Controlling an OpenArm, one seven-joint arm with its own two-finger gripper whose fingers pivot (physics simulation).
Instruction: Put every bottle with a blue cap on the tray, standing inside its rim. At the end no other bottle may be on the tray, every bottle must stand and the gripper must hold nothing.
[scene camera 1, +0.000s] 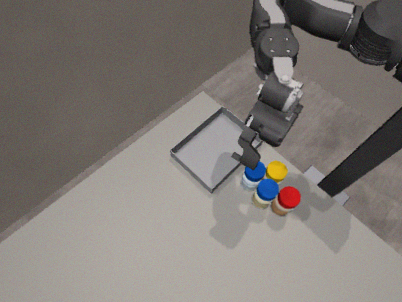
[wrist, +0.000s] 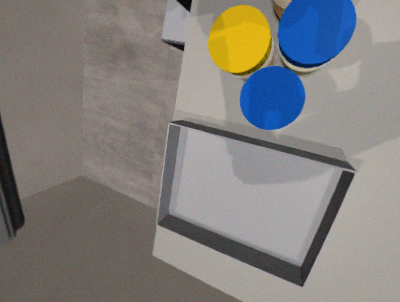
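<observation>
One blue-capped bottle (scene camera 1: 255, 171) (wrist: 272, 98) with a whitish body stands beside the tray (scene camera 1: 200, 150) (wrist: 215, 210), outside its rim. A second blue-capped bottle (scene camera 1: 268, 190) (wrist: 317, 30) with a pale yellow body stands close to it, farther from the tray. A yellow-capped bottle (scene camera 1: 276, 171) (wrist: 240, 40) and a red-capped bottle (scene camera 1: 289, 197) stand close by. In the wrist view, part of a brown body shows behind the second blue cap. My gripper (scene camera 1: 246, 156) is open and empty, above the area between the tray and the nearest blue cap; part of it is hidden.
The bottles form a tight cluster near the table edge. The grey tray has a low dark rim and lies near the table corner, with no bottle on it. A dark post (scene camera 1: 367, 152) stands beyond the table edge. The arm hangs over the tray's right corner.
</observation>
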